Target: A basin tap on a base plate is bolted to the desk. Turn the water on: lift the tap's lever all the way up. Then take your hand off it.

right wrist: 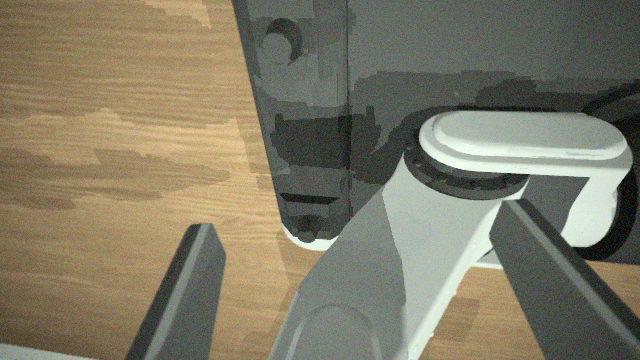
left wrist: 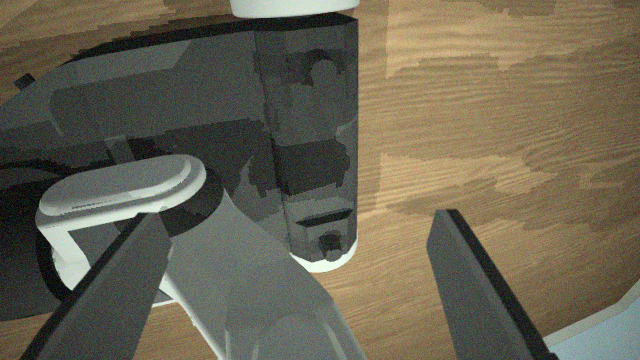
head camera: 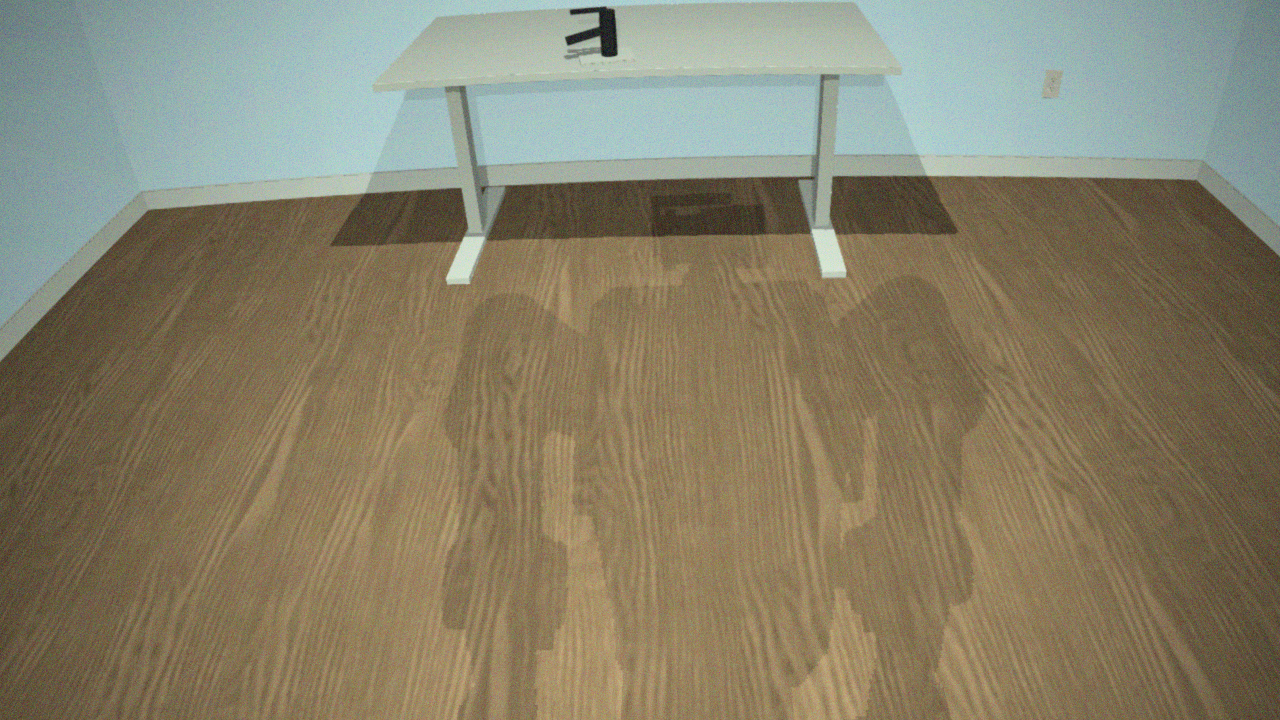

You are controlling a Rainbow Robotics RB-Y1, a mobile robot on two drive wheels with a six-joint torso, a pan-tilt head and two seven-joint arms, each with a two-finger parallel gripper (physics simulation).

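Frame: origin at the robot's base, x ahead, y left, z up, level; millimetres.
Seen in the pictures: left gripper, fingertip midpoint: (left wrist: 296,230); right gripper, fingertip midpoint: (right wrist: 355,228).
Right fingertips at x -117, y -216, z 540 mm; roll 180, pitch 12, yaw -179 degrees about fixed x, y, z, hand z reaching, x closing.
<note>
A point is followed by its place in that frame.
In the head camera view a black tap (head camera: 609,34) @[x 2311, y 78, z 795 mm] stands upright on a pale base plate (head camera: 591,60) @[x 2288, y 134, z 726 mm], near the front edge of the desk (head camera: 760,40) @[x 2442, y -377, z 721 mm], left of its middle. Its thin lever (head camera: 586,10) @[x 2315, y 139, z 868 mm] points left from the top and looks about level; the thicker spout (head camera: 582,36) @[x 2312, y 156, z 793 mm] points left and slightly down below it. My left gripper (left wrist: 296,230) @[x -92, y 212, z 545 mm] is open, with nothing between its fingers. My right gripper (right wrist: 355,228) @[x -117, y -216, z 540 mm] is also open, with nothing between its fingers. Both hang beside my own base, over the floor and away from the tap. Neither shows in the head camera view.
The desk stands across the room by the blue wall, on two pale legs (head camera: 464,161) @[x 2578, y 618, z 311 mm] (head camera: 825,152) @[x 2509, y -616, z 309 mm] with feet reaching forward. Wooden floor (head camera: 698,447) @[x 1428, y -108, z 0 mm] with my shadow lies before it. My dark base (left wrist: 200,100) @[x -169, y 141, z 169 mm] (right wrist: 475,40) @[x -236, y -156, z 169 mm] shows in both wrist views. A wall outlet (head camera: 1052,84) @[x 2950, y -1623, z 399 mm] is at the right.
</note>
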